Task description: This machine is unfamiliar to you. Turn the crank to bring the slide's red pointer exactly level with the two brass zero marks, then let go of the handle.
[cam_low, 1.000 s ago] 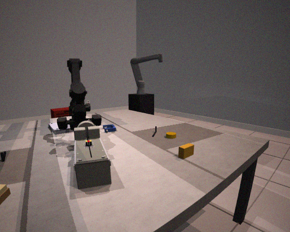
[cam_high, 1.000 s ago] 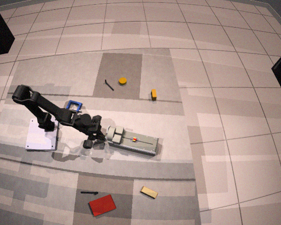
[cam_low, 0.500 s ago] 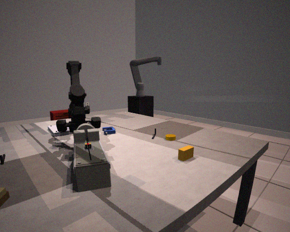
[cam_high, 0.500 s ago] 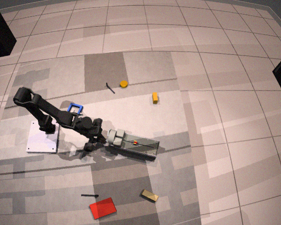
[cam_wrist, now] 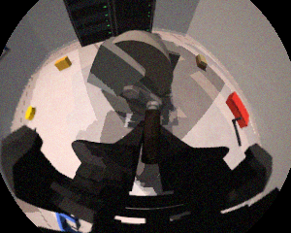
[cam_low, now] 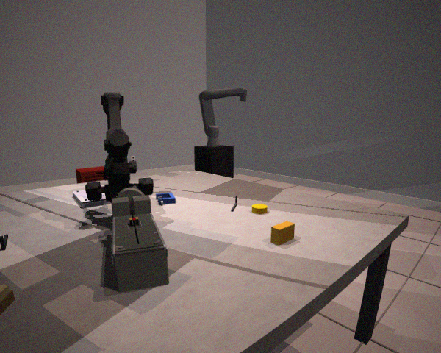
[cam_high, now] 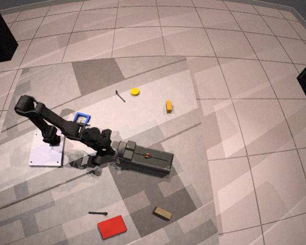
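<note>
The dark crank handle lies 2 cm behind my gripper tip, 1 cm to the left of it and 2 cm above it. From my gripper tip the other things lie so: blue block (20 cm behind, 24 cm to the left, 4 cm below); red plate (3 cm behind, 37 cm to the right, 3 cm below); red pointer (17 cm ahead, 3 cm to the right, 4 cm above).
</note>
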